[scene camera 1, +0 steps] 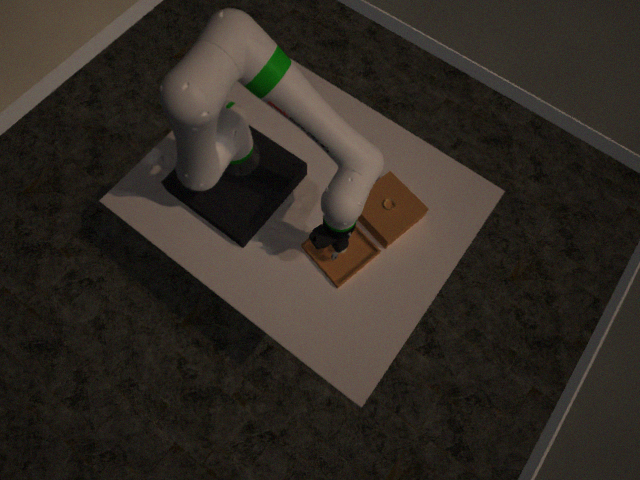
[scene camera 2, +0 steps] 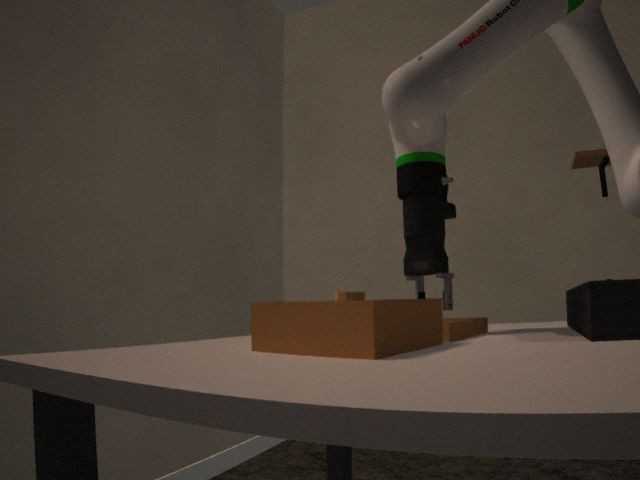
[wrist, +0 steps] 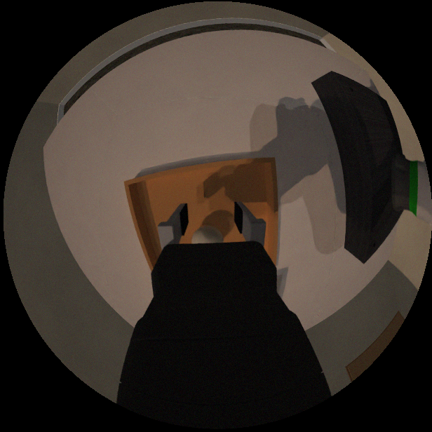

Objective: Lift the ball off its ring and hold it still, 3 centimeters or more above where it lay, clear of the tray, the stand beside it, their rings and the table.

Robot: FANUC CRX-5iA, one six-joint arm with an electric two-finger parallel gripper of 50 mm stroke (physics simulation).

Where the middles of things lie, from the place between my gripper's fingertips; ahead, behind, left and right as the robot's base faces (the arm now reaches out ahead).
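My hand is 3 cm above the shallow orange-brown tray (scene camera 1: 361,250), and it is also 4 cm to the right of the tray and 2 cm short of it. Going by their middles, the tray is the nearest to my hand of the things named here. As for the orange stand (scene camera 2: 351,327), it is 1 cm below my hand, 25 cm to the left of it and 8 cm ahead of it.
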